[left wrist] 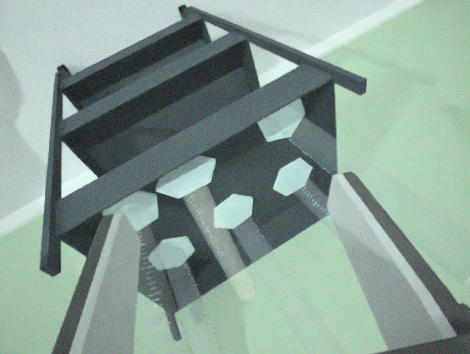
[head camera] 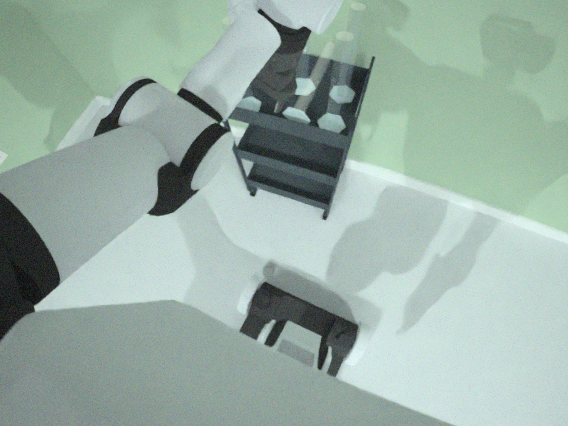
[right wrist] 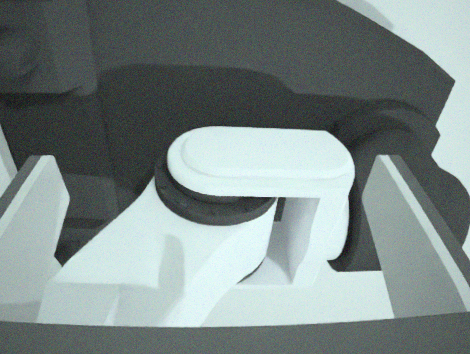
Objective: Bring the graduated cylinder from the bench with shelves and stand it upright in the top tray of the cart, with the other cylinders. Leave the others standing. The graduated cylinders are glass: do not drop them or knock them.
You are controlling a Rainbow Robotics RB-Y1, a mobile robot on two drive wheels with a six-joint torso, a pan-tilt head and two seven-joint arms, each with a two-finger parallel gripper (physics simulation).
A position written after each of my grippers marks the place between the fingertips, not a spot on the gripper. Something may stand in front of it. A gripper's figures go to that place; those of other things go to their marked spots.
Labels:
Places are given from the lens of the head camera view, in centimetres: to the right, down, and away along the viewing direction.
my left gripper [head camera: 261,98]: -5, -25, 56
glass graduated cylinder [head camera: 297,113]: 4, -31, 82
glass graduated cylinder [head camera: 331,120]: 15, -30, 84
dark cart [head camera: 303,162]: 8, -22, 114

